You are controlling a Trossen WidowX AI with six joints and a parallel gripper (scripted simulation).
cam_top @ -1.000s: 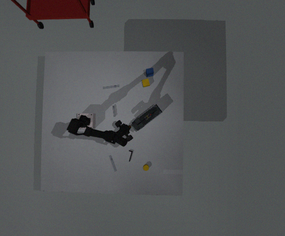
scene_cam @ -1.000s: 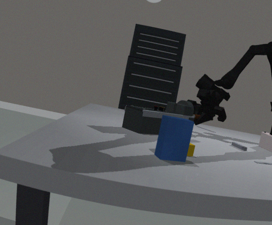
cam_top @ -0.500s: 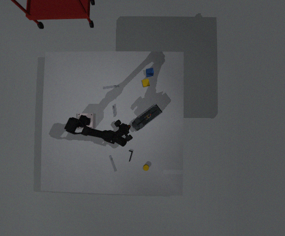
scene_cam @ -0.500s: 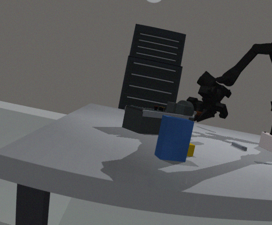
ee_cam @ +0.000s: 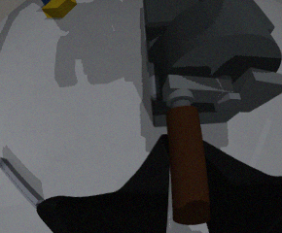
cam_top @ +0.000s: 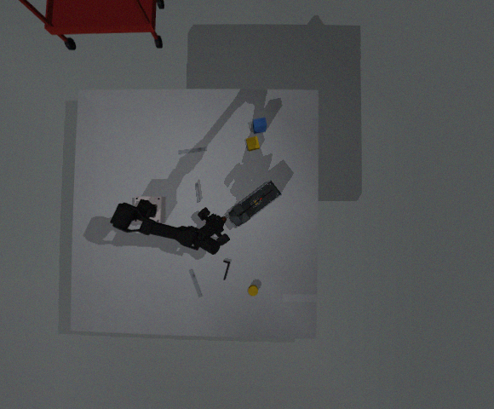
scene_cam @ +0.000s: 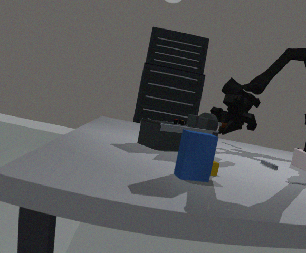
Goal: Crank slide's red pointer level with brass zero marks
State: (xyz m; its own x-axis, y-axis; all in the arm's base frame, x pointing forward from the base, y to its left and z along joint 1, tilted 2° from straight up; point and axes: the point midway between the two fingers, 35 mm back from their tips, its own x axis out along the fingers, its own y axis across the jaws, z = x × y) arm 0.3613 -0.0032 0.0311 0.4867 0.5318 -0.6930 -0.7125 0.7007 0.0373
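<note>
My gripper tip is 160 mm short of the red pointer, 120 mm to the right of it and 20 mm below it. Also, from my gripper tip: brown crank handle: 30 mm above, 10 mm to the right, 10 mm behind; then black hex key: 250 mm to the right, 60 mm below, 40 mm ahead; then yellow block: 400 mm to the left, 80 mm ahead, 50 mm below.
</note>
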